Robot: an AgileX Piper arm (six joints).
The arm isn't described. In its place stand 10 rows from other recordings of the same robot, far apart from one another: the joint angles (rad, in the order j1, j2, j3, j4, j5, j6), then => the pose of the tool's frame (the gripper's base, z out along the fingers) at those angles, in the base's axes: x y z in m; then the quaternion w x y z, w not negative.
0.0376, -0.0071, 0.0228, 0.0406, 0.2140, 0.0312 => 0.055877 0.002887 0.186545 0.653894 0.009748 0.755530 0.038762
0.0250, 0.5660, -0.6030, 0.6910, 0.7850, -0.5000 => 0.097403 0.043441 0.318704 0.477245 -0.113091 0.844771 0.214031
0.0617, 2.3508, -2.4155, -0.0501, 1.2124, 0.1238 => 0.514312 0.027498 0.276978 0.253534 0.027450 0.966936 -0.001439
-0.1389, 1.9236, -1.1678, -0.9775, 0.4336, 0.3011 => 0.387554 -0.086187 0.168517 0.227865 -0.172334 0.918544 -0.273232
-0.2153, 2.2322, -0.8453, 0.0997, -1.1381, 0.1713 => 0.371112 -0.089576 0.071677 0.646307 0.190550 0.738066 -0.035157
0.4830, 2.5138, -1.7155, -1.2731, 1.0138, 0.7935 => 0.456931 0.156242 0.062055 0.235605 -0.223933 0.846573 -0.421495
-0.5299, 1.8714, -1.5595, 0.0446, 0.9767, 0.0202 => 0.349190 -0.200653 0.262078 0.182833 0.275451 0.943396 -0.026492
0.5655, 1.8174, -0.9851, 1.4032, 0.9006, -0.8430 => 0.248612 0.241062 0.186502 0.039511 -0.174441 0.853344 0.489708
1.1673, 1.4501, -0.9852, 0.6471, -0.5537, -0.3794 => 0.156708 0.293592 0.342902 0.632722 -0.209361 0.646549 0.371220
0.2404, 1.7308, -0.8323, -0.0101, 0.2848, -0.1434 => 0.304361 0.074345 0.148003 0.234970 -0.189672 0.953276 0.008883
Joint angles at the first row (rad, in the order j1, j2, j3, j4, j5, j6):
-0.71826, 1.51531, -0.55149, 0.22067, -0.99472, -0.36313
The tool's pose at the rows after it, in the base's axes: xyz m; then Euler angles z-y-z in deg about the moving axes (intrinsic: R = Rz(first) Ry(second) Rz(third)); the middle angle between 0 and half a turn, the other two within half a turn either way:
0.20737 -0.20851 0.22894 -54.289 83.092 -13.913
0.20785 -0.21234 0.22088 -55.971 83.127 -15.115
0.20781 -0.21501 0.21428 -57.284 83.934 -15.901
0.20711 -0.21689 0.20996 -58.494 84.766 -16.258
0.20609 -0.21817 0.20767 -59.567 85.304 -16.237
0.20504 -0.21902 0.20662 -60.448 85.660 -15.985
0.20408 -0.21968 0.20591 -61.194 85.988 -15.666
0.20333 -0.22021 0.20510 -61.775 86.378 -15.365
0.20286 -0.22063 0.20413 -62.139 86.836 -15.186
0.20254 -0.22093 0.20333 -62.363 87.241 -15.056
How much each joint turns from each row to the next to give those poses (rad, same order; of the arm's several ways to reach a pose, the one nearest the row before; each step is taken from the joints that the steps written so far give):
-0.00001, 0.05156, 0.00000, 0.03993, -0.07188, -0.03588
0.00003, 0.03863, 0.00000, 0.02716, -0.04124, -0.02786
0.00000, 0.02538, -0.00001, 0.02393, -0.01411, -0.02011
-0.00004, 0.01419, 0.00001, 0.02354, -0.00279, -0.01443
0.00002, 0.00677, 0.00001, 0.02114, -0.00052, -0.00829
0.00001, 0.00228, 0.00000, 0.01761, 0.00106, -0.00368
-0.00001, 0.00091, -0.00002, 0.01520, 0.00224, -0.00166
-0.00007, 0.00089, 0.00001, 0.01230, 0.00379, -0.00046
-0.00033, 0.00115, 0.00000, 0.00817, 0.00552, -0.00042
-0.00044, 0.00073, 0.00001, 0.00530, 0.00550, 0.00000

